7 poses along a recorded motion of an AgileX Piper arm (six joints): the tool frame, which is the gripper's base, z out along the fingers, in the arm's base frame.
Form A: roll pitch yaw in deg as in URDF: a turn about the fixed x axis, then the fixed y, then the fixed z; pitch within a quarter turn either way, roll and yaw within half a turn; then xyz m.
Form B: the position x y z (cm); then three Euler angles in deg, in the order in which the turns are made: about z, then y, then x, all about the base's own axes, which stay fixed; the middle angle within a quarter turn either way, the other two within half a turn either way. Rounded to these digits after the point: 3 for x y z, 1 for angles.
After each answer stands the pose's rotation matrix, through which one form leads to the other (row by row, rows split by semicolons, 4 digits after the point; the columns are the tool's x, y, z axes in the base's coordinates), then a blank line. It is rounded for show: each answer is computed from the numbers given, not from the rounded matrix.
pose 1, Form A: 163.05, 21.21, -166.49, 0.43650, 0.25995, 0.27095
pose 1, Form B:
43.650, 25.995, 27.095, 160.2, 15.6, -157.8
-0.9065 -0.3260 0.2684; -0.2178 0.9055 0.3643; -0.3618 0.2718 -0.8918

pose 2, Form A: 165.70, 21.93, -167.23, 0.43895, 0.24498, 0.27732
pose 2, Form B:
43.895, 24.498, 27.732, 161.4, 17.4, -160.4
-0.9047 -0.3042 0.2984; -0.2050 0.9247 0.3209; -0.3735 0.2291 -0.8989

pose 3, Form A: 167.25, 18.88, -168.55, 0.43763, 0.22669, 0.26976
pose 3, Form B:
43.763, 22.669, 26.976, 164.1, 15.4, -163.2
-0.9274 -0.2636 0.2655; -0.1878 0.9418 0.2790; -0.3236 0.2088 -0.9229

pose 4, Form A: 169.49, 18.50, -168.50, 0.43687, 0.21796, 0.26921
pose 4, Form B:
43.687, 21.796, 26.921, 164.8, 15.6, -165.5
-0.9293 -0.2527 0.2694; -0.1891 0.9519 0.2409; -0.3173 0.1730 -0.9324

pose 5, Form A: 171.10, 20.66, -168.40, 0.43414, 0.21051, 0.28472
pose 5, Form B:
43.414, 21.051, 28.472, 164.6, 18.1, -166.5
-0.9166 -0.2521 0.3103; -0.1881 0.9568 0.2216; -0.3528 0.1448 -0.9244

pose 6, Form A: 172.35, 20.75, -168.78, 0.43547, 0.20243, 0.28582
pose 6, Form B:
43.547, 20.243, 28.582, 165.4, 18.6, -167.9
-0.9173 -0.2391 0.3185; -0.1820 0.9630 0.1989; -0.3543 0.1245 -0.9268

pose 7, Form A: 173.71, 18.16, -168.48, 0.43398, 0.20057, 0.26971
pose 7, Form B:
43.398, 20.057, 26.971, 166.0, 16.4, -169.8
-0.9310 -0.2320 0.2817; -0.1898 0.9671 0.1692; -0.3117 0.1041 -0.9445

